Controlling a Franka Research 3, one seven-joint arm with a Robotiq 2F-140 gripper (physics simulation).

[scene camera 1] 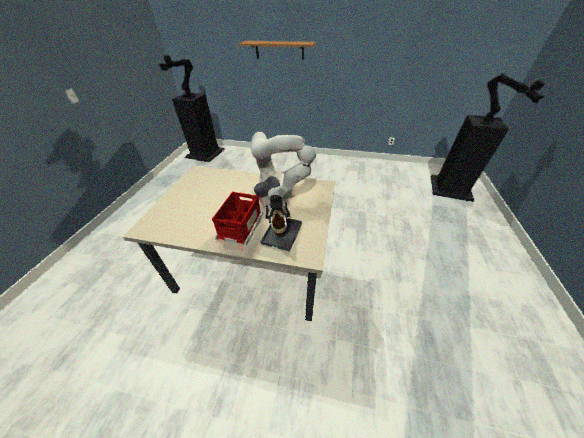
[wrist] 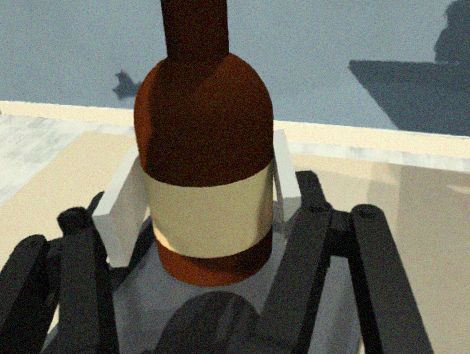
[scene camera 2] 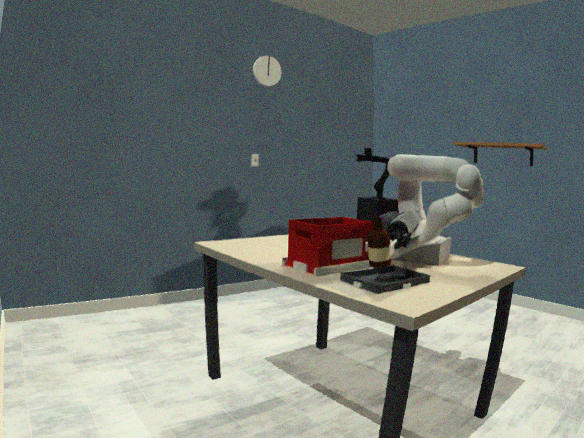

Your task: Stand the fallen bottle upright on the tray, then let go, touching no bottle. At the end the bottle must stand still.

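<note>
The brown bottle with a cream label [scene camera 1: 280, 223] [scene camera 2: 379, 245] [wrist: 211, 217] stands close to upright between the fingers, neck up. My gripper [scene camera 1: 278, 214] [scene camera 2: 396, 241] [wrist: 209, 159] is shut on it, with the pale finger pads on either side of the bottle's body around the label. The dark tray [scene camera 1: 286, 242] [scene camera 2: 365, 285] [wrist: 137, 300] lies on the table under the bottle. The bottle's base is over the tray, near its back part in scene camera 2. Whether the base touches the tray floor cannot be told.
A red crate [scene camera 1: 231, 229] [scene camera 2: 304, 251] stands on the table [scene camera 1: 185, 220] [scene camera 2: 250, 255] close beside the tray, with pale strips along its foot. The arm's base is behind the tray. Two black pedestals [scene camera 1: 194, 125] [scene camera 1: 467, 155] with small dark arms stand off the table.
</note>
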